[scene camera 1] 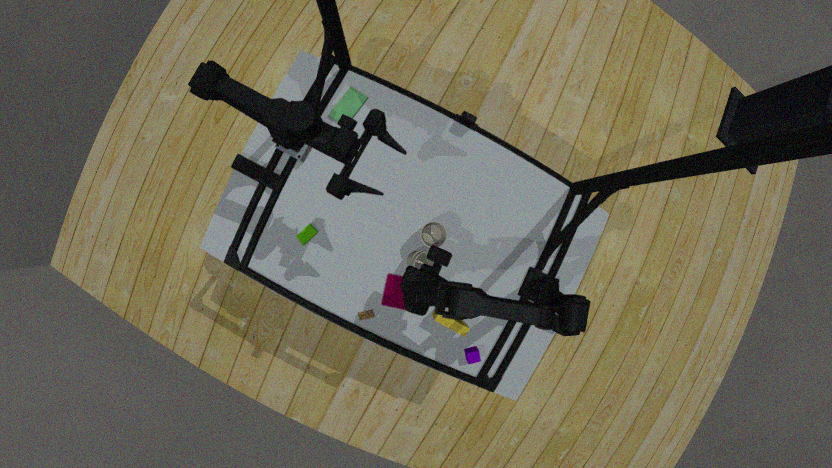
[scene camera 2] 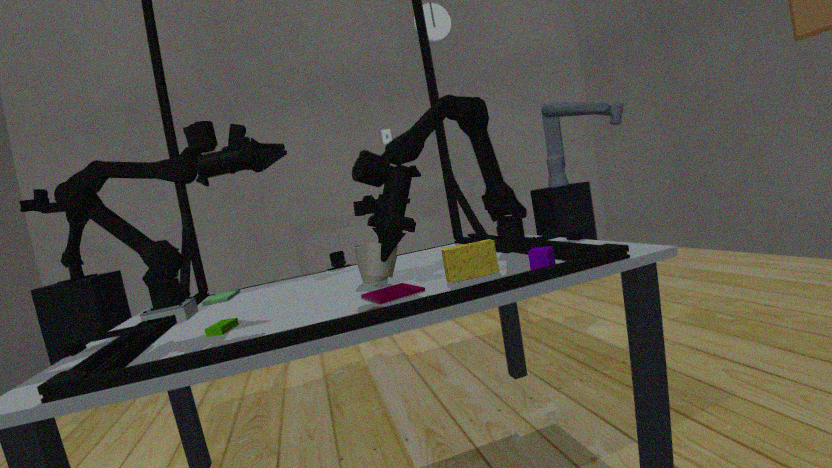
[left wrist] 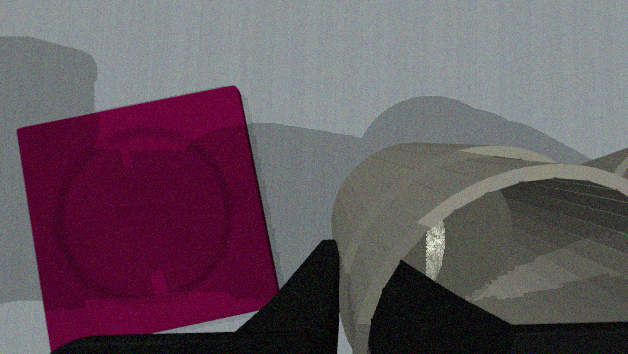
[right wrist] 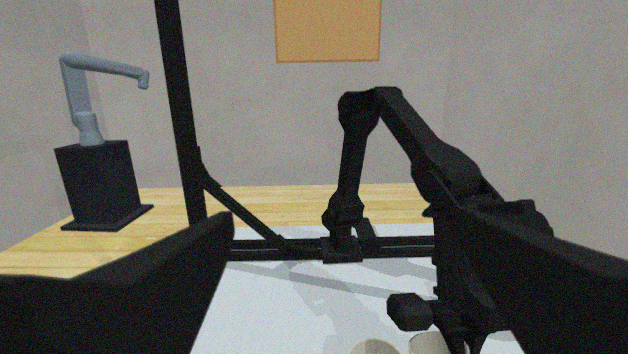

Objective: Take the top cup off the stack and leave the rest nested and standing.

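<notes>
A pale beige cup or stack stands upright on the table near the middle; how many are nested in it I cannot tell. My left gripper is shut on the wall of a beige cup, beside the standing one, low over the table. A second pale edge shows behind its rim in the left wrist view; whether another cup is nested with it is unclear. In scene camera 2 the cups overlap. My right gripper is wide open, high and far from the cups.
A magenta plate lies close to the held cup. A yellow block, a purple cube, a small brown block, a green block and a pale green plate lie around.
</notes>
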